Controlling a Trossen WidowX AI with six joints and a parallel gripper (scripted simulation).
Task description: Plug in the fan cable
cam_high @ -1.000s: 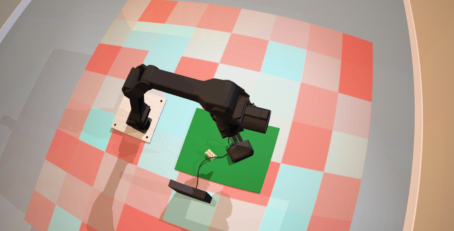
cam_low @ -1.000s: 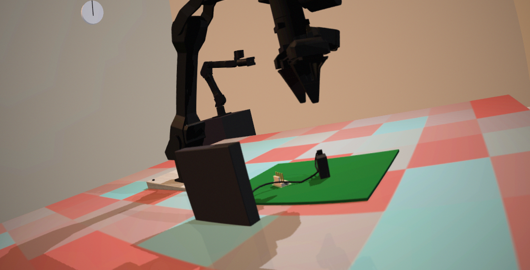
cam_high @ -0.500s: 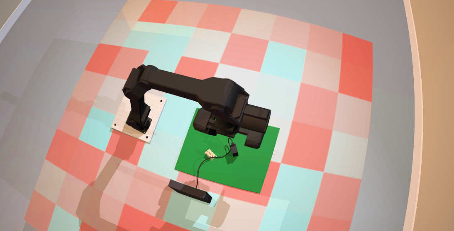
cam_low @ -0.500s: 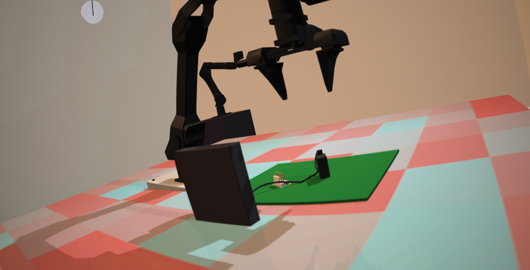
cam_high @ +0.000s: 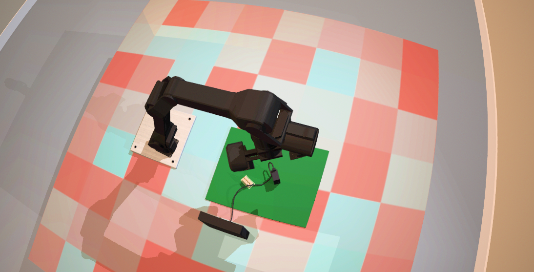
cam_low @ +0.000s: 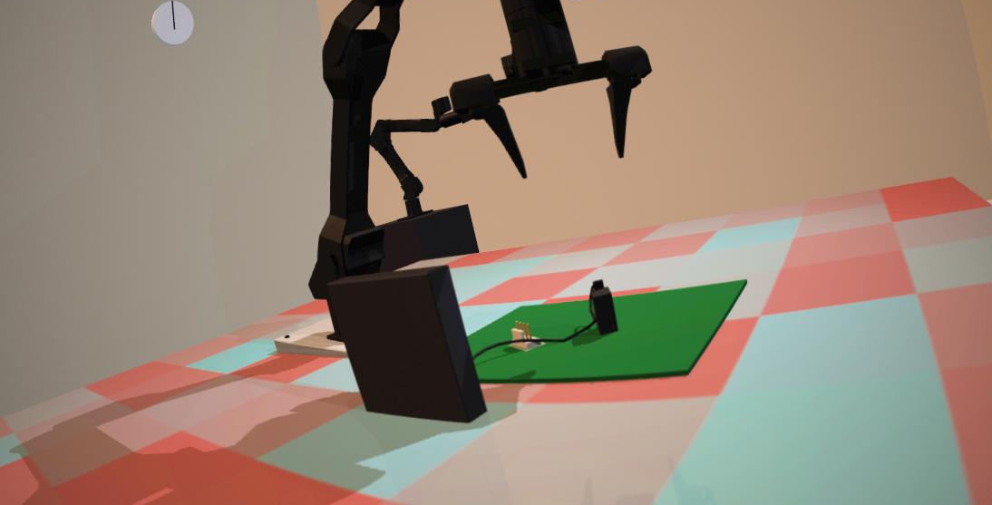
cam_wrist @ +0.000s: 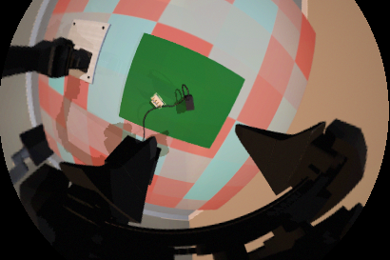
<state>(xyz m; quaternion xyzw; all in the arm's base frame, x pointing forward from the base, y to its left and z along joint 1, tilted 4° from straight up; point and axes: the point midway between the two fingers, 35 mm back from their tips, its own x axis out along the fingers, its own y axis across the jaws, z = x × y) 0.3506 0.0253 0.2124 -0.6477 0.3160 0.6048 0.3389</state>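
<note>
My gripper tip is now 14 cm above the black plug and 1 cm to the right of it. Round my gripper tip: green board 18 cm below, 3 cm behind; four-pin fan header 16 cm below, 8 cm behind, 3 cm to the right; black fan 18 cm to the right, 10 cm below, 7 cm behind.
</note>
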